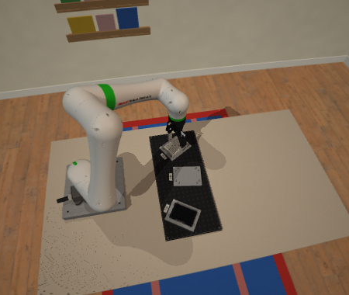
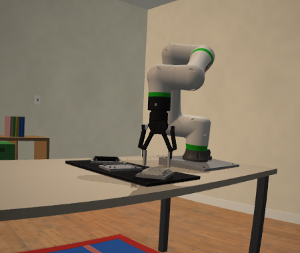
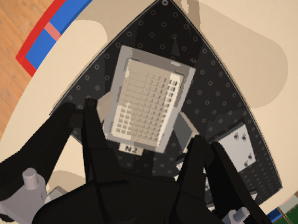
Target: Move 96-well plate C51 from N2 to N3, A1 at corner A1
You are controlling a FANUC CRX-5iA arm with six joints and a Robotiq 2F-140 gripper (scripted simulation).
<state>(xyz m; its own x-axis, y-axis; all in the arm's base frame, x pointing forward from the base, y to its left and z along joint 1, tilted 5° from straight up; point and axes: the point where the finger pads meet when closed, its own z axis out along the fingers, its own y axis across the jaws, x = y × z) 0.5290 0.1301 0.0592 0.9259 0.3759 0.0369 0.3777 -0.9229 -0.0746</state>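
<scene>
The white 96-well plate C51 lies 40 mm below my hand. Round my hand: landing nest N3: 210 mm to the right, 60 mm below; then N2 label: 90 mm behind, 40 mm to the right, 60 mm below; then grey plate nest N2: 60 mm below.
</scene>
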